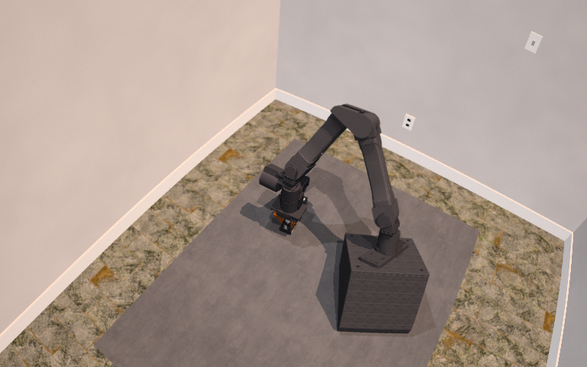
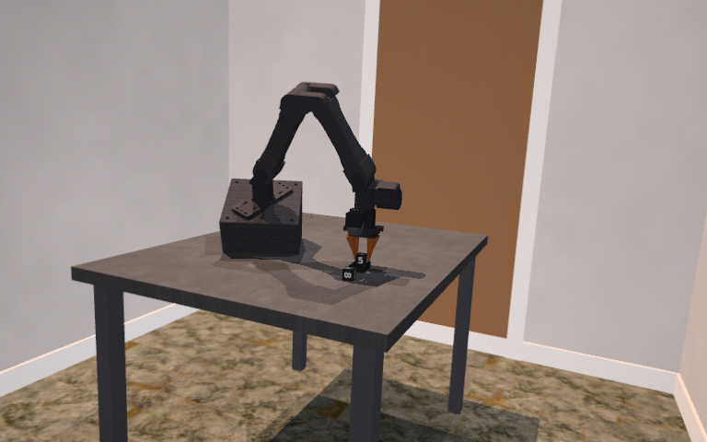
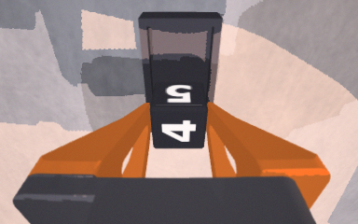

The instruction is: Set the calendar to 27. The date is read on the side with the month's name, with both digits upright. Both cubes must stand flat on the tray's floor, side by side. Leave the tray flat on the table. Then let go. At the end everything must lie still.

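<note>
My gripper is now right at the black cube. Also, from my hand: black digit cube 30 mm ahead, 120 mm to the right, 10 mm below; then black tray 20 mm to the right, 20 mm below.
</note>
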